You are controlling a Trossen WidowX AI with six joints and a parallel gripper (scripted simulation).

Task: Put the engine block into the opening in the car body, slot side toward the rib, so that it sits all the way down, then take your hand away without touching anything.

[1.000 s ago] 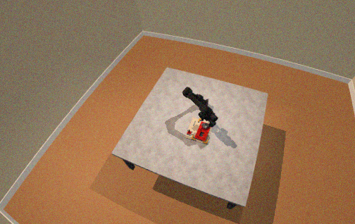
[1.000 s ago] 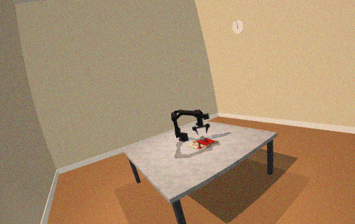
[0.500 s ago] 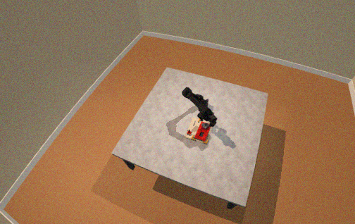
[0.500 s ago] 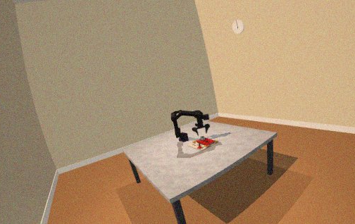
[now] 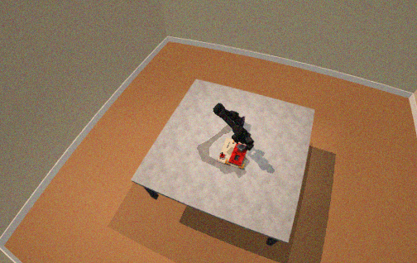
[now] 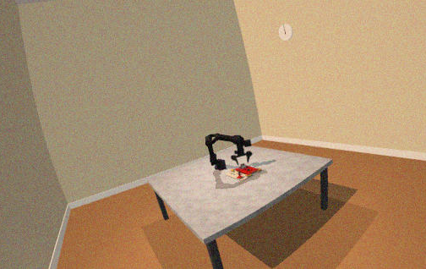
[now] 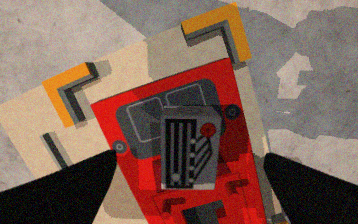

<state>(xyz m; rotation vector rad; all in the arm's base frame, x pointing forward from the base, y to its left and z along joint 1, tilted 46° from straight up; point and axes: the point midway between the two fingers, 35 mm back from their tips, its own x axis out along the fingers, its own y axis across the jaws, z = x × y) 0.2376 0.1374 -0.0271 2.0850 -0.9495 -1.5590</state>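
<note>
My gripper tip is 1 cm to the left of the grey engine block and 2 cm above it. Round my gripper tip: tan base plate: 5 cm ahead, 3 cm to the right, 5 cm below.
</note>
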